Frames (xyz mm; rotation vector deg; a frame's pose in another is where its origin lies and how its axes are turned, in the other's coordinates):
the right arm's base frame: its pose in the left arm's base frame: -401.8 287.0 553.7 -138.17 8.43 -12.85
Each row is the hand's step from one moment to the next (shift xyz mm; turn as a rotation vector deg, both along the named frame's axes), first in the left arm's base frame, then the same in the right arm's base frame.
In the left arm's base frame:
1: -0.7 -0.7 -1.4 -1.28 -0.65 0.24
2: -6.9 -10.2 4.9 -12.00 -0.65 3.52
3: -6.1 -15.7 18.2 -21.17 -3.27 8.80
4: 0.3 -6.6 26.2 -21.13 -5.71 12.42
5: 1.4 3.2 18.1 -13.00 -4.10 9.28
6: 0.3 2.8 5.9 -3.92 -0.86 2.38
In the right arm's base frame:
1: -0.7 1.5 0.4 -1.12 0.39 -0.85
2: -4.5 4.7 -11.6 -11.21 -1.30 -5.43
3: -1.1 0.0 -24.8 -19.10 -2.42 -12.87
4: 4.6 -12.4 -23.6 -18.22 -2.99 -17.10
5: 3.0 -14.4 -11.1 -10.91 -2.48 -12.11
6: 0.5 -6.0 -2.5 -3.40 -0.75 -3.10

